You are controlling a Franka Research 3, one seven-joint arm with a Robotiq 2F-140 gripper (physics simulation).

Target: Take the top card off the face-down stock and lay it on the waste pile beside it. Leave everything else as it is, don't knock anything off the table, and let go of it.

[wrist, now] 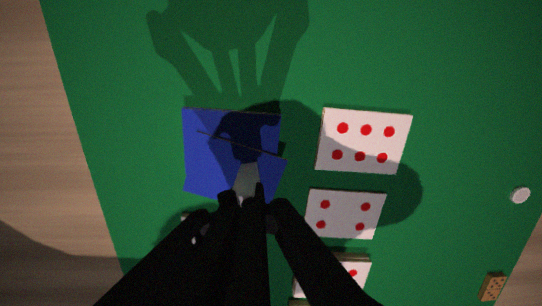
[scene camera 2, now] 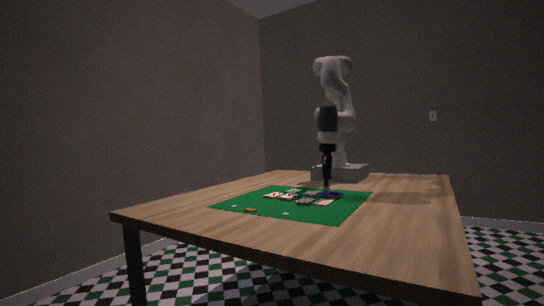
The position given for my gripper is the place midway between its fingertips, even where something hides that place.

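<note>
My gripper (wrist: 251, 175) is visible, as is a blue-backed card (wrist: 214, 163). I see a green mat (scene camera 2: 334, 214), (wrist: 447, 220) as well.
</note>
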